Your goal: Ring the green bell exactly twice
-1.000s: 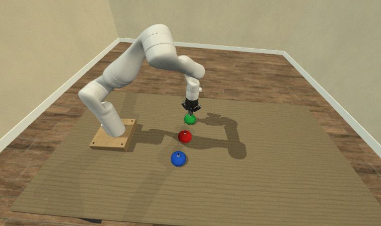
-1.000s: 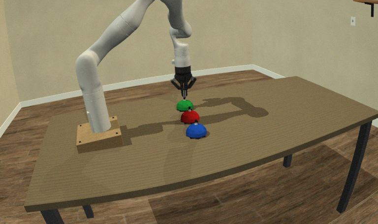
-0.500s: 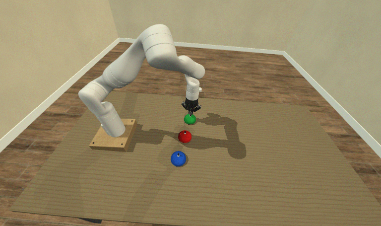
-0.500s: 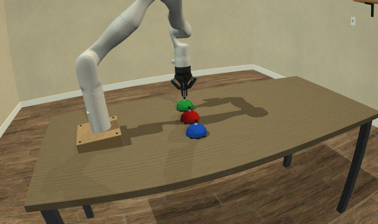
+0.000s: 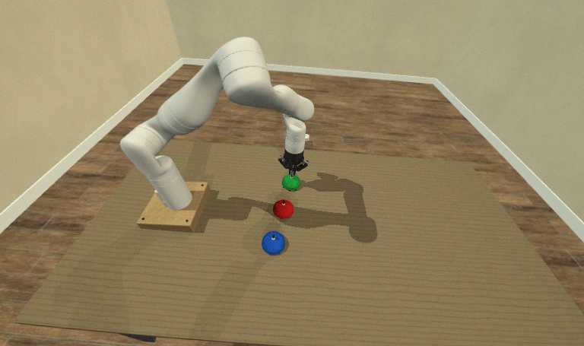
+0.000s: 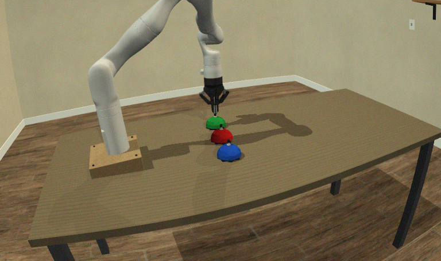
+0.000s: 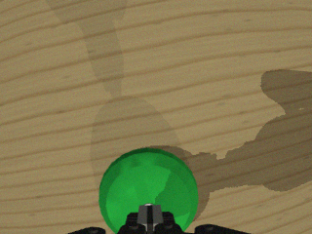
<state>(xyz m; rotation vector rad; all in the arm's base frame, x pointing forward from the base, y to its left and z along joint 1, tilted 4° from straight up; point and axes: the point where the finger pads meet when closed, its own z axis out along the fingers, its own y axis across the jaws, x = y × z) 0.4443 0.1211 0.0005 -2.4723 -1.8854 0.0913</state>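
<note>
Now: hand 40 mm above the green bell. From my hand the other things lie so: red bell (140 mm to the right, 40 mm below, 40 mm behind); then blue bell (280 mm to the right, 80 mm behind, 40 mm below).
</note>
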